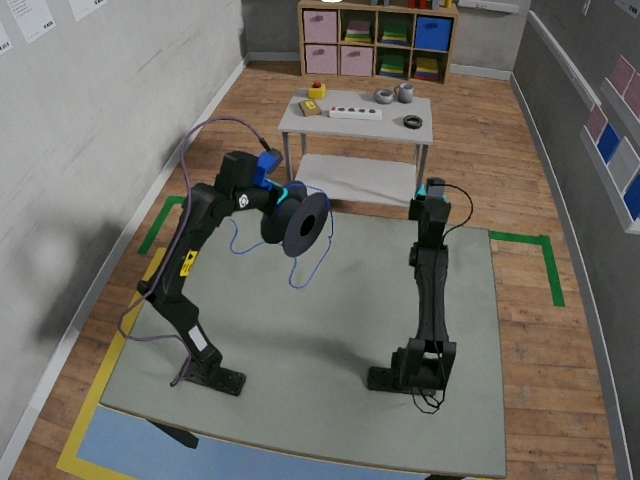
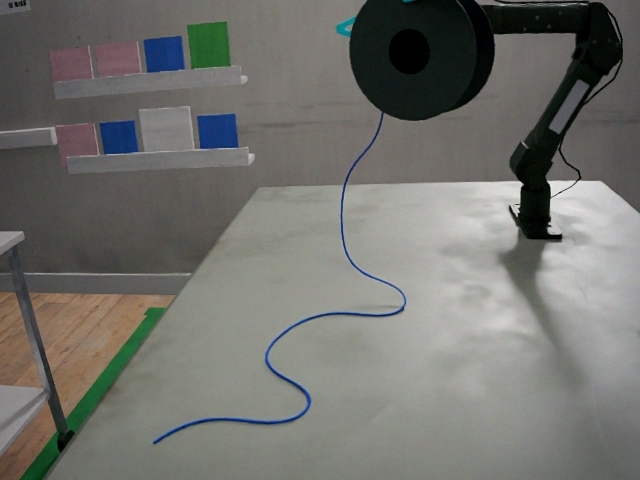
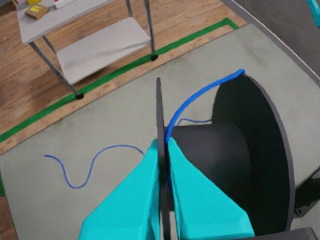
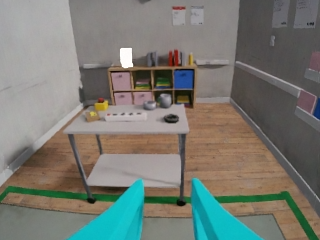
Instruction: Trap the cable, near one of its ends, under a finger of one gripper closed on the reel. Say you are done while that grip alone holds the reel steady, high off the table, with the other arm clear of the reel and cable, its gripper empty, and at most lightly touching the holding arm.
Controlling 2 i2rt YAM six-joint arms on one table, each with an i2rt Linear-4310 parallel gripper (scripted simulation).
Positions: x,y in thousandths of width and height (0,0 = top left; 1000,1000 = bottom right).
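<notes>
The left gripper (image 1: 446,401) is there, and you get the same left gripper (image 3: 511,602) again in another picture, while the right gripper (image 4: 523,777) is visible too. There's also a dark reel (image 2: 643,141). You'd find that reel (image 1: 470,472) elsewhere as well, and once more the reel (image 3: 767,631), but in image 4 the reel is out of frame.
</notes>
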